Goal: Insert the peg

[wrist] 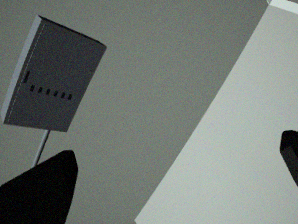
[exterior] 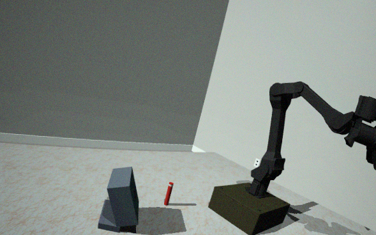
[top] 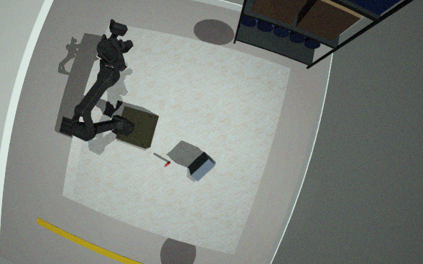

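Now: gripper tip 400 mm short of the red peg, 560 mm to the left of it and 320 mm above it. From my gripper tip the other things lie so: sloped panel: 590 mm ahead, 500 mm to the right, 300 mm below.
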